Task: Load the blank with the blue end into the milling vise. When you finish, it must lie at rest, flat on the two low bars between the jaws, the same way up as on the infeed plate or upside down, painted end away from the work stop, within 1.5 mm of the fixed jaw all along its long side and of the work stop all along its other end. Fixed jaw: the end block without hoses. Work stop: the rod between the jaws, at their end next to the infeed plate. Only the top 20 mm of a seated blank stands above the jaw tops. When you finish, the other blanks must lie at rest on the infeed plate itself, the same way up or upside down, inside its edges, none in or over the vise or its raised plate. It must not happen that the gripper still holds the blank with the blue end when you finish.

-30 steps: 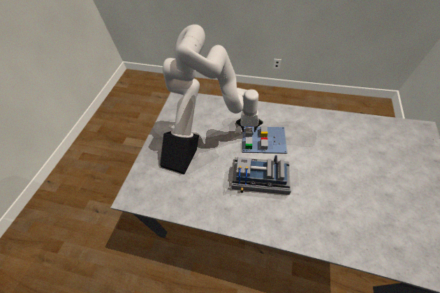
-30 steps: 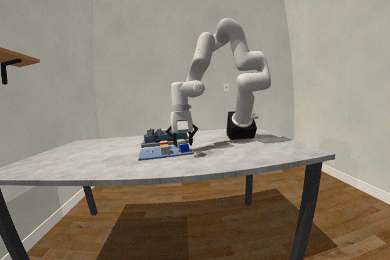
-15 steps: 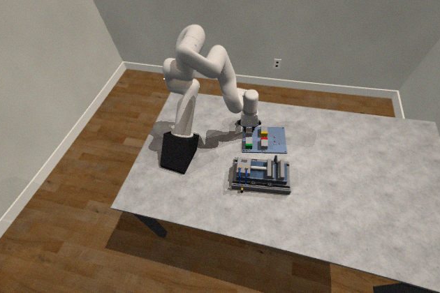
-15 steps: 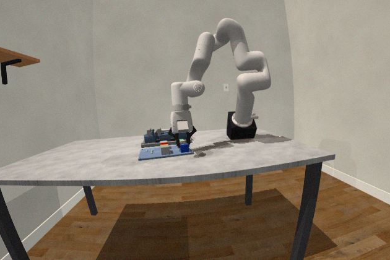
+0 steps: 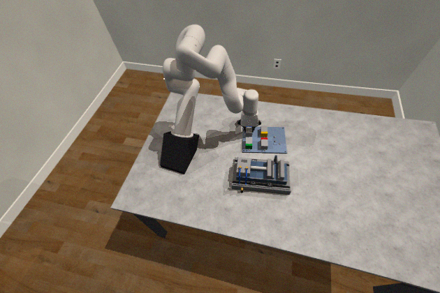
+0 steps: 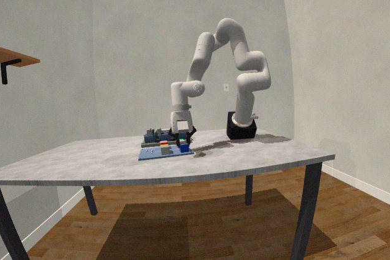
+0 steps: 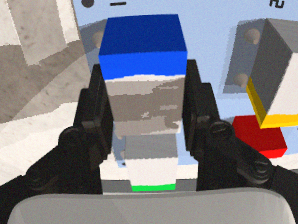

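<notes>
My hand is 20 mm above the blue-ended blank. From my hand the other things lie so: green-ended blank 90 mm to the right, 30 mm ahead, 20 mm below; then infeed plate 100 mm ahead, 40 mm below, 20 mm to the right; then yellow-ended blank 90 mm ahead, 30 mm to the left, 20 mm below.
</notes>
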